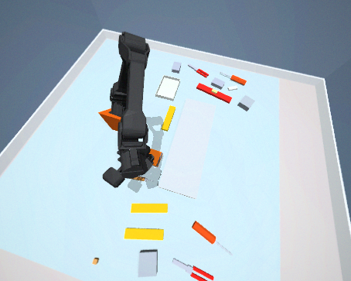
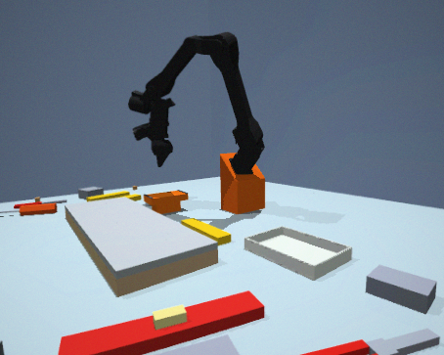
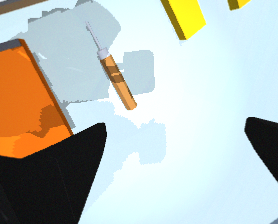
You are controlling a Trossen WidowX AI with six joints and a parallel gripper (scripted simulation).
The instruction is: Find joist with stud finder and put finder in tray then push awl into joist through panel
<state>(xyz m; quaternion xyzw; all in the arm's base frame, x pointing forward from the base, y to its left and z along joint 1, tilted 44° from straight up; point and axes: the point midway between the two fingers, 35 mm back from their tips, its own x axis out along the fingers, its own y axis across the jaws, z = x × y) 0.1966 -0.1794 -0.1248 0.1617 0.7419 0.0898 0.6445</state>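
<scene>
Now: gripper tip 140 mm above the orange stud finder, 120 mm to the right of it and 30 mm short of it. From my gripper tip the other things lie so: brown-handled awl 140 mm below, 30 mm ahead, 10 mm to the left; then red level 650 mm to the left, 210 mm ahead, 140 mm below; then white tray 570 mm to the left, 140 mm below, 80 mm behind.
</scene>
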